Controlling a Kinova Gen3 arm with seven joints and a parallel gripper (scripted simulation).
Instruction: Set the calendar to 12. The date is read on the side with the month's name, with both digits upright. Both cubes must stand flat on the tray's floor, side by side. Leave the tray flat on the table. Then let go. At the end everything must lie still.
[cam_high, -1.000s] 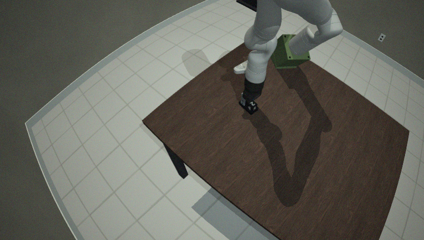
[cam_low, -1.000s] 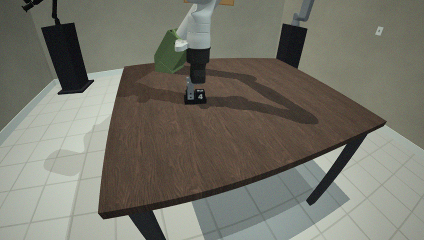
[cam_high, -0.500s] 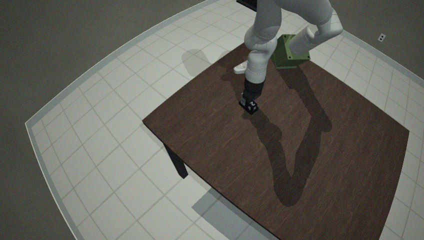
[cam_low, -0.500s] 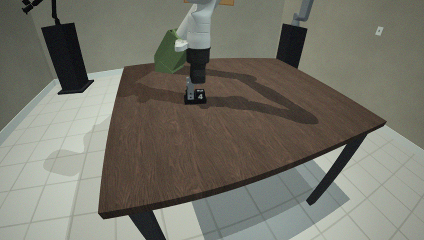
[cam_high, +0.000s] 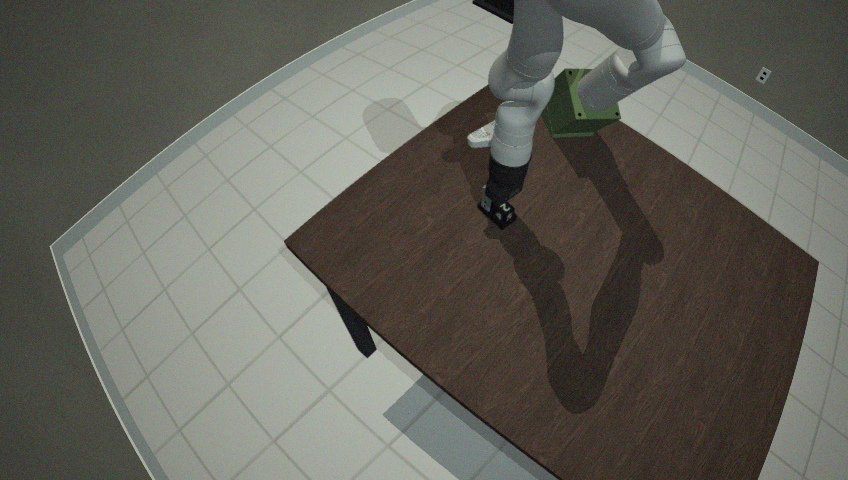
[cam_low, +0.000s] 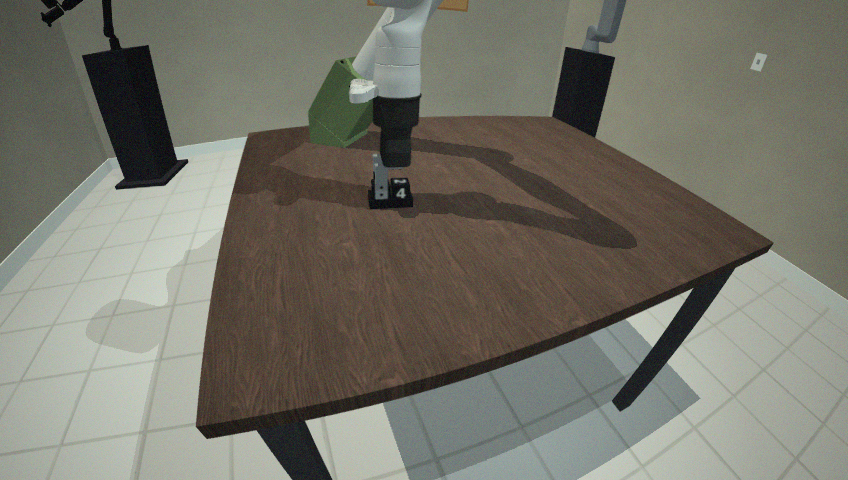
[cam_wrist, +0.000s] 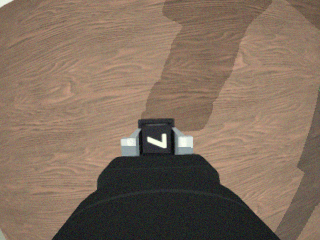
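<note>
Right now the black tray is 20 mm to the left of my hand and 30 mm below it.
</note>
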